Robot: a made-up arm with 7 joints.
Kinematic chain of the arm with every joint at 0, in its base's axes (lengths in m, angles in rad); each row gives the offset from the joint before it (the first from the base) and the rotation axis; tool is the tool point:
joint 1: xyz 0 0.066 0 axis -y
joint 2: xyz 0 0.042 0 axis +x
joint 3: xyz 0 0 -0.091 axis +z
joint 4: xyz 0 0 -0.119 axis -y
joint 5: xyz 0 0 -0.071 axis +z
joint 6: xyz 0 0 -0.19 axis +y
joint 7: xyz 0 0 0 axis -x
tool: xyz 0 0 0
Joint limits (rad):
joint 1: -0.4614..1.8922
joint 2: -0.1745..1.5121
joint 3: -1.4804..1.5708
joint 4: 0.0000..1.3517
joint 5: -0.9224..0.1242
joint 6: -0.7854..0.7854
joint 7: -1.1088..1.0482
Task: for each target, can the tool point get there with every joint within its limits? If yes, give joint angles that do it. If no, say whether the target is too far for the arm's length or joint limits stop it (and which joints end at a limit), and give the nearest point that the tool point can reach.
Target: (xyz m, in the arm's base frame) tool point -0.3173 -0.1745 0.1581
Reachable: no: joint limits stop it (at a limit: joint 1, joint 2, joint 3, joint 4) | nearest point -0.0767 -0.1882 -0.2060 | short by 0.437 m
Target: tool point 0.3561 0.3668 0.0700
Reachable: yes | joints 1.4028 0.8780 -0.6406 0.6618 -0.4011 -0.0828 0.6300
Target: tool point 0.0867 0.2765 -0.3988
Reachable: yes | joints -0.1224 0.1587 0.6640 0.7152 -0.7370 -0.0742 -0.0783
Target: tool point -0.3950 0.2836 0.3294
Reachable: no: too far | nearest point -0.1832 0.3823 0.1650 | short by 0.286 m
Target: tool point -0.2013 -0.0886 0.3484
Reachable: no: joint limits stop it (at a limit: joint 1, joint 2, joint 4) | nearest point 0.1585 -0.0553 0.2903 | short by 0.366 m
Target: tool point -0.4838 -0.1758 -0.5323
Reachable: no: too far | nearest point -0.1918 -0.0391 -0.3995 | short by 0.349 m
